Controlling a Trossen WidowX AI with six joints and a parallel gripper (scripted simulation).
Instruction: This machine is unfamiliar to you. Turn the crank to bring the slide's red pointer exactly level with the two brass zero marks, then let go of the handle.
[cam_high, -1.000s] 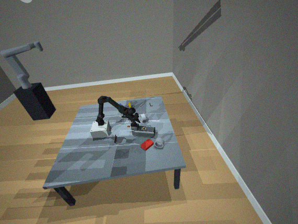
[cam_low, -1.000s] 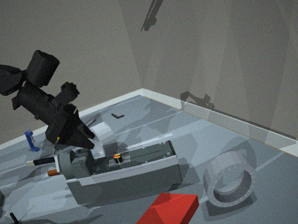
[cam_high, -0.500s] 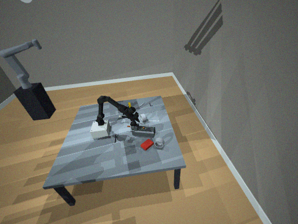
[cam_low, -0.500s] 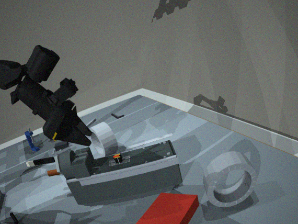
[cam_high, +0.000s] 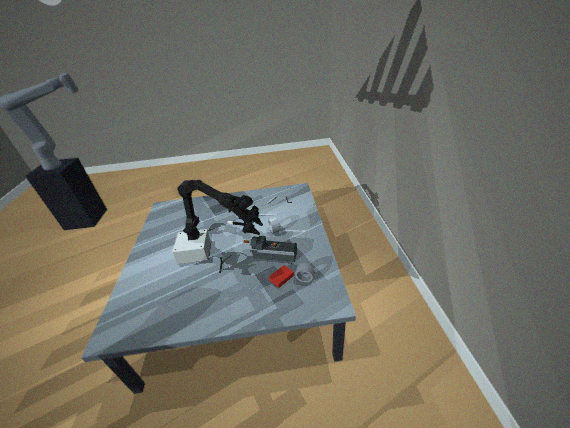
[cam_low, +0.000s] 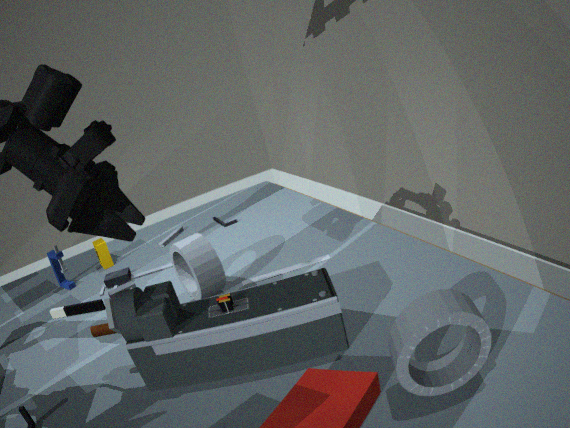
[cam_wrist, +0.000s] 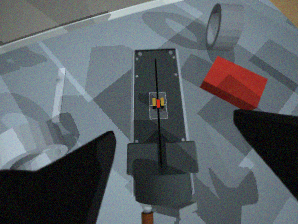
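My gripper tip is 10 cm past the brown handle, 6 cm to the right of it and 13 cm above it. Round my gripper tip: yellow block (11 cm behind, 58 cm to the left, 17 cm below); blue clamp (23 cm behind, 53 cm to the left, 15 cm below); red pointer (7 cm ahead, 1 cm to the right, 12 cm below).
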